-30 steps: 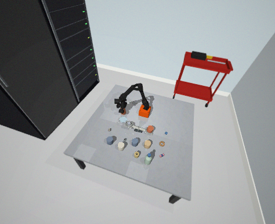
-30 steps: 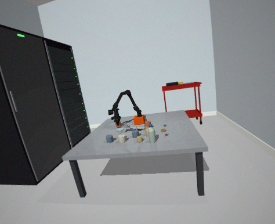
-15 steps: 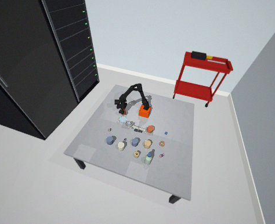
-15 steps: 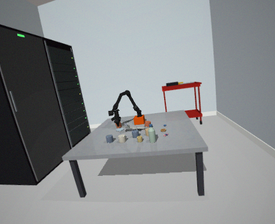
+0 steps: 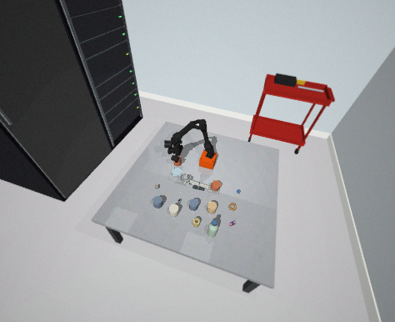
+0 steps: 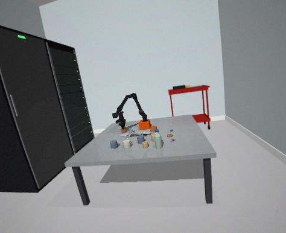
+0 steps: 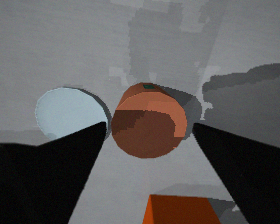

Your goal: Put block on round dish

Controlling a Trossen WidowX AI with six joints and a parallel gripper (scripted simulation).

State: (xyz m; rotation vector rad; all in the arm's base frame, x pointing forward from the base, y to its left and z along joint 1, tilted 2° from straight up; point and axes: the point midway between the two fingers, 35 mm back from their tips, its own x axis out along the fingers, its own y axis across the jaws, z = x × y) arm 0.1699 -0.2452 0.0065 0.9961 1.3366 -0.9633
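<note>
My gripper tip is 1 cm short of the orange cup, 2 cm to the left of it and 2 cm above it. Round my gripper tip: nut 34 cm ahead, 24 cm to the left, 5 cm below; pale blue round dish 9 cm ahead, 5 cm to the left, 5 cm below; grey block 17 cm ahead, 19 cm to the left, 3 cm above.
</note>
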